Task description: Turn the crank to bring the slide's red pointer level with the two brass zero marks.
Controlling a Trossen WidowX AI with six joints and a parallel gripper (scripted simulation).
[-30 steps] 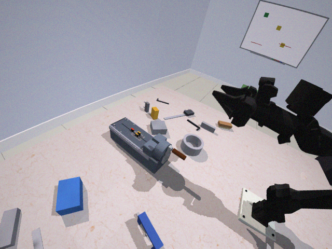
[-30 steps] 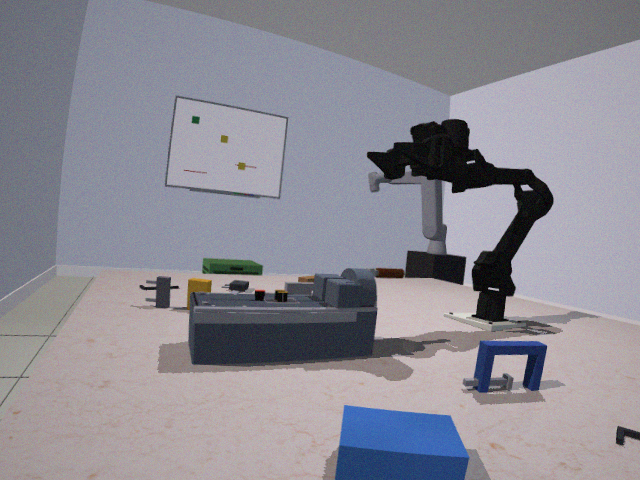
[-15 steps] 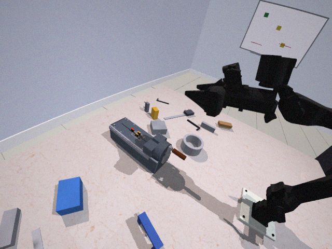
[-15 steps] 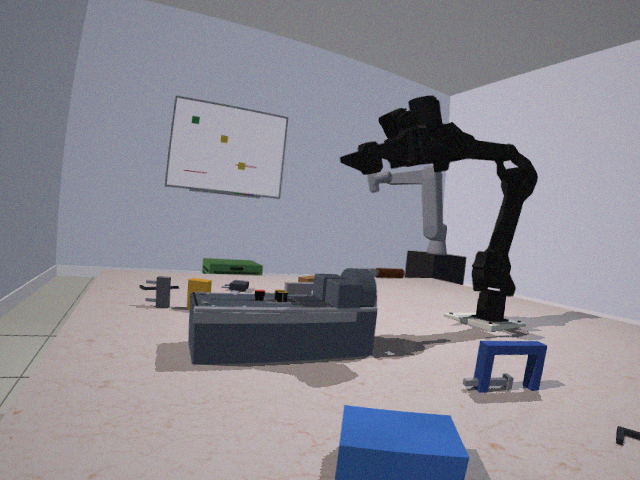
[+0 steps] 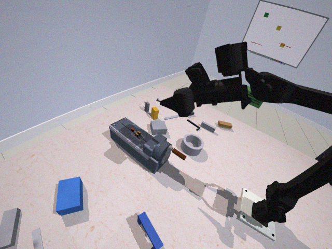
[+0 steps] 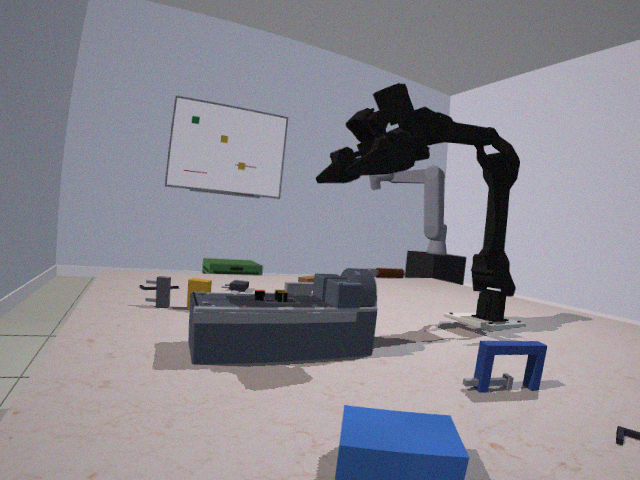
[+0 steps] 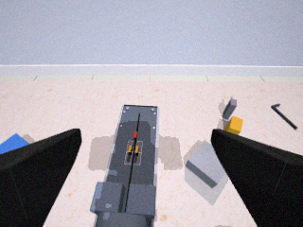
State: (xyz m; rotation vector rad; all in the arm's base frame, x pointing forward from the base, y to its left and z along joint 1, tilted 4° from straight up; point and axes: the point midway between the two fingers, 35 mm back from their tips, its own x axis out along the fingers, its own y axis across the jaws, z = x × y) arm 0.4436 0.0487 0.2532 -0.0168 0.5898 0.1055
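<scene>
Right now the brown crank handle is 150 mm below my gripper tip, 110 mm behind it and 30 mm to the left of it. The rest, counted from my gripper tip: red pointer (180 mm below, 110 mm ahead, 30 mm to the left); yellow block (240 mm below, 200 mm to the right, 170 mm ahead); grey block (250 mm below, 130 mm to the right, 90 mm ahead).
</scene>
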